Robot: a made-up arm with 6 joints.
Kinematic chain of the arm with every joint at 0, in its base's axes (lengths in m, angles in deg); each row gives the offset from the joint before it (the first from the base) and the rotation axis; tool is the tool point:
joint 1: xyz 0 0 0.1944 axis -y
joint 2: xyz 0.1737 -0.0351 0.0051 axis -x
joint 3: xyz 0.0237 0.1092 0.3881 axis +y
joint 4: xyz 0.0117 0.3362 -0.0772 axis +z
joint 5: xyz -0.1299 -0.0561 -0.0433 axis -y
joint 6: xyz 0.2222 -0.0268 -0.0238 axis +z
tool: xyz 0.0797 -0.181 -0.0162
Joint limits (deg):
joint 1: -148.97..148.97
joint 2: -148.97..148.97
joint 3: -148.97..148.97
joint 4: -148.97..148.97
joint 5: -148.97..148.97
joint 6: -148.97..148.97
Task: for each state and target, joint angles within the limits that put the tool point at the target. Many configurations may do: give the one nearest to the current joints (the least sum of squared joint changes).
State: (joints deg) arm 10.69 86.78 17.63 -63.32 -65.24 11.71
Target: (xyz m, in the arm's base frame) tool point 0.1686 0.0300 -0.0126
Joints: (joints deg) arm 27.74 69.12 -1.96 -57.09 -51.82 14.98
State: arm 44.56 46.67 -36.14 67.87 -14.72 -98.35
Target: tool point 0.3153 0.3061 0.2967
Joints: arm 44.12 65.25 -20.69 55.24 -20.40 -102.79
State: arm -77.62 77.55 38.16 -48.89 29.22 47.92
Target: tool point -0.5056 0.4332 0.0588
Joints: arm -105.53 109.62 32.41 -58.90 59.08 48.10
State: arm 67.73 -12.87 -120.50 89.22 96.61 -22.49
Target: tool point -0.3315 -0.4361 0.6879
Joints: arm 40.21 -57.96 -100.13 86.44 105.34 -29.99
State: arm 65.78 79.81 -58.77 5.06 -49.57 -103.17
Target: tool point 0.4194 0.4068 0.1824
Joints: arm 39.03 56.43 -68.86 -18.22 -47.15 -134.99
